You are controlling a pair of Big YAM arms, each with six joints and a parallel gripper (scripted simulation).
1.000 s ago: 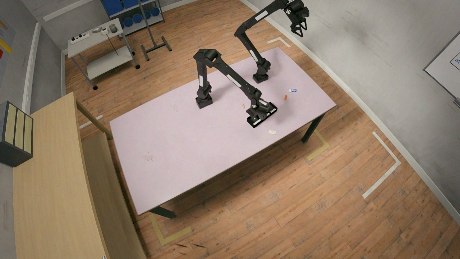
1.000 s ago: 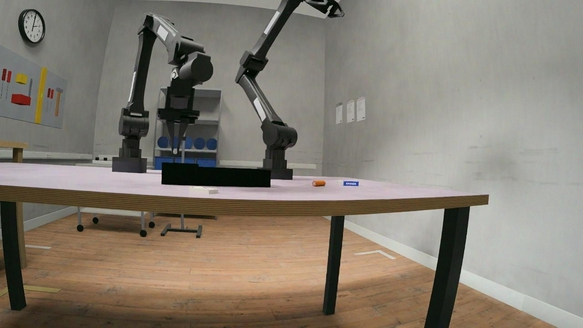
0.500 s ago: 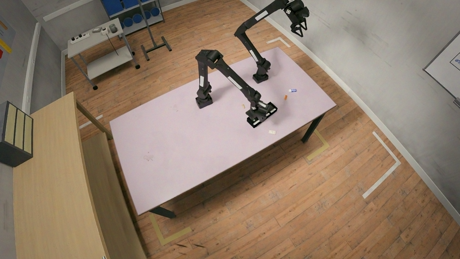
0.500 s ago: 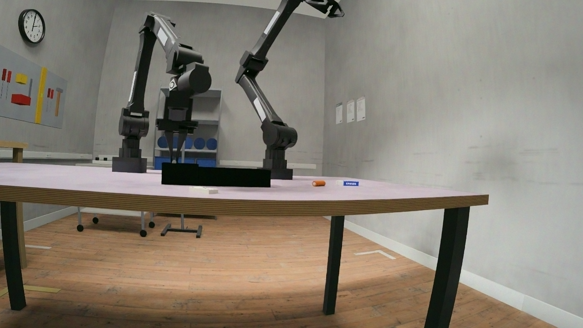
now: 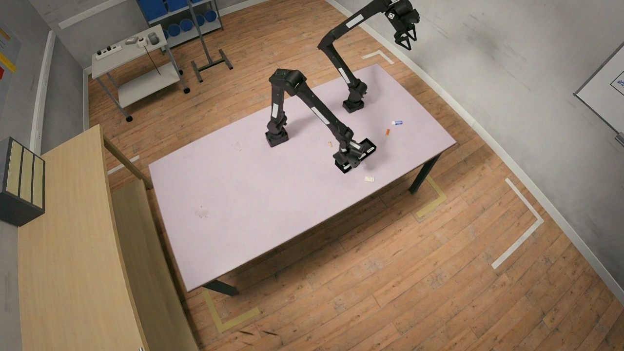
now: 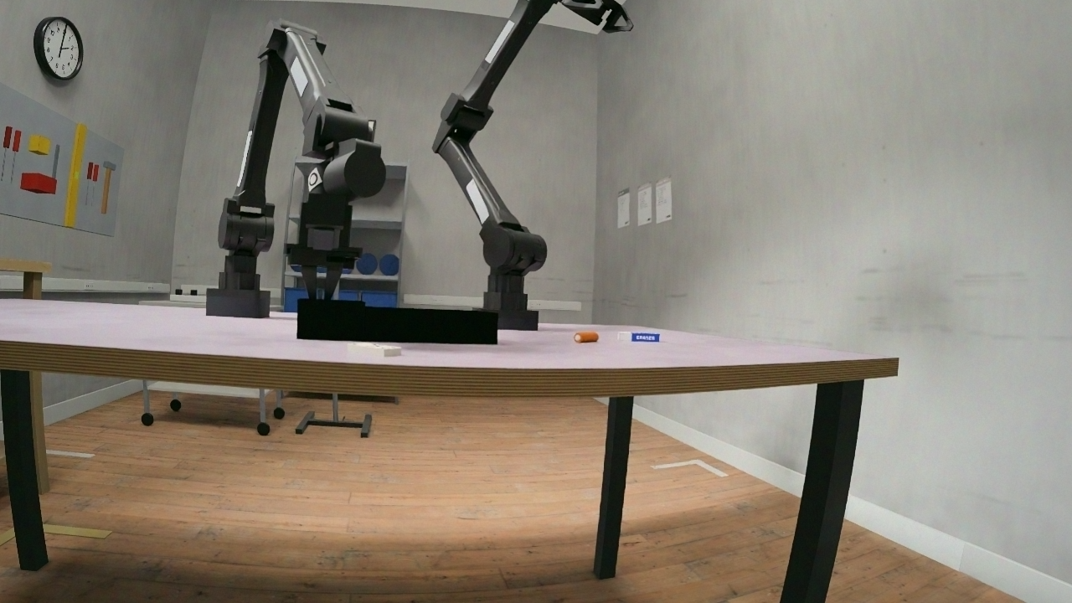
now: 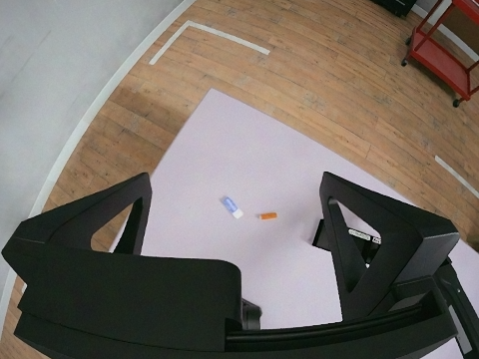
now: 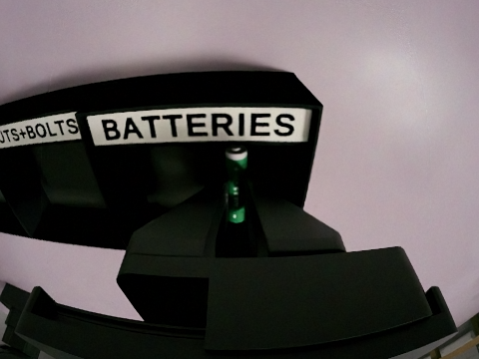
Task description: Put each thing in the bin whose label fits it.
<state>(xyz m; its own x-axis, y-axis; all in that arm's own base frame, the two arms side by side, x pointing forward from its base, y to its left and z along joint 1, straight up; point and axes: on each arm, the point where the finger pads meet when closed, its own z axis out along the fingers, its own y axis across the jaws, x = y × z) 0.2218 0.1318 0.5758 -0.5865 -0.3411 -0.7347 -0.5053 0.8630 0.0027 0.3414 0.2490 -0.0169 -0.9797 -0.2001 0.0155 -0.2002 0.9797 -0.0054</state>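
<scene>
My right gripper is now 6 cm past the orange battery, 37 cm to the right of it and 1 cm above it. The rest, counted from my right hand: eraser: 9 cm behind, 47 cm to the left, 1 cm below; then white die: 16 cm ahead, 8 cm to the left, 2 cm below; then brass bolt: 16 cm behind, 2 cm to the left, 2 cm below.
</scene>
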